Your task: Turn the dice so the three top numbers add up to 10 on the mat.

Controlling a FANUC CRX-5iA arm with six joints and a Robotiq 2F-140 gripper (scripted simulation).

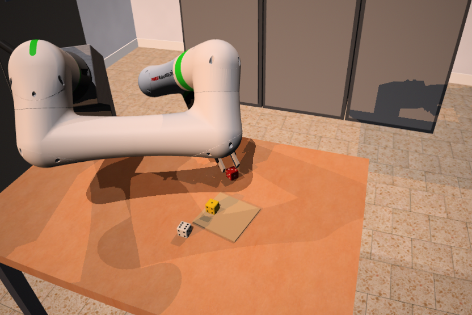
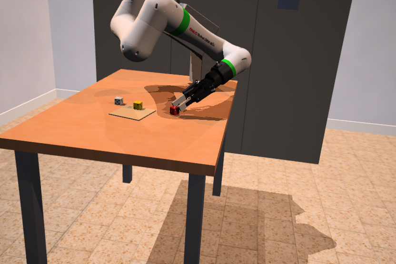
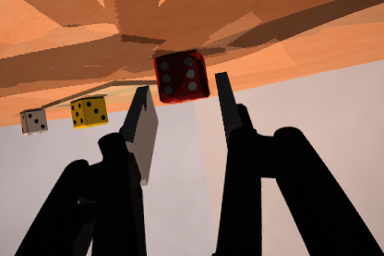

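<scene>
Now: hand 2 cm short of the red die, 3 cm to the left of it and 3 cm above it. Also, from my hand: white die 6 cm behind, 28 cm to the right, 3 cm below; then yellow die 19 cm to the right, 2 cm below; then tan mat 4 cm ahead, 20 cm to the right, 4 cm below.
</scene>
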